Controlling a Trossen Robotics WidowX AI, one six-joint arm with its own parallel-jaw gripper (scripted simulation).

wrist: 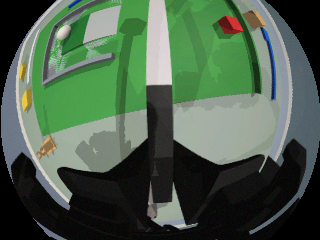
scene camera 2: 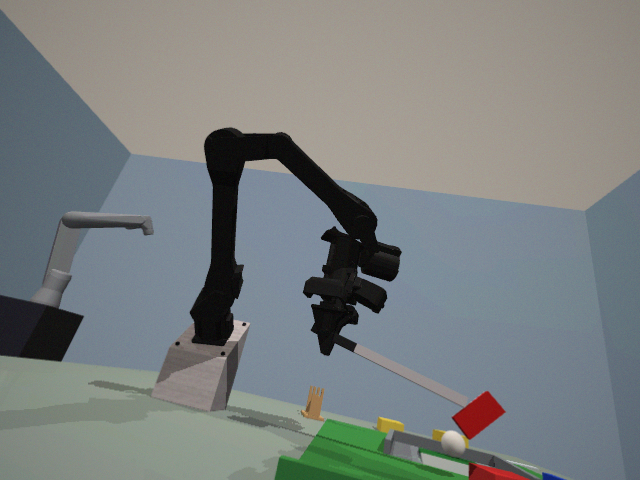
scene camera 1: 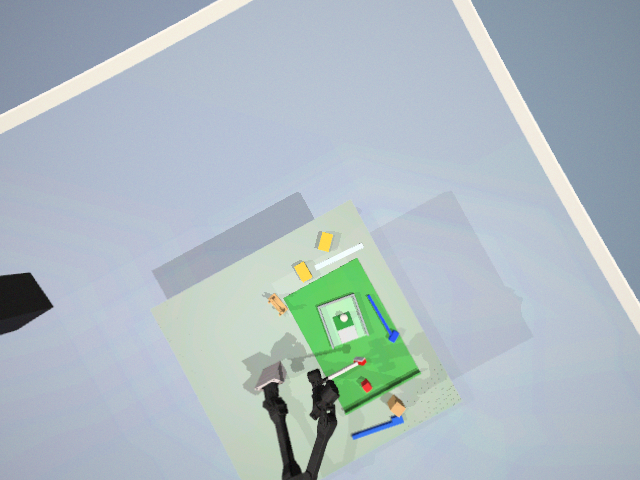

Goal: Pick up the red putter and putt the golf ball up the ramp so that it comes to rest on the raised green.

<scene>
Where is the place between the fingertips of the gripper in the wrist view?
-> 158,142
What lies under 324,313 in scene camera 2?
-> The gripper.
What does the gripper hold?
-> A red putter.
</scene>
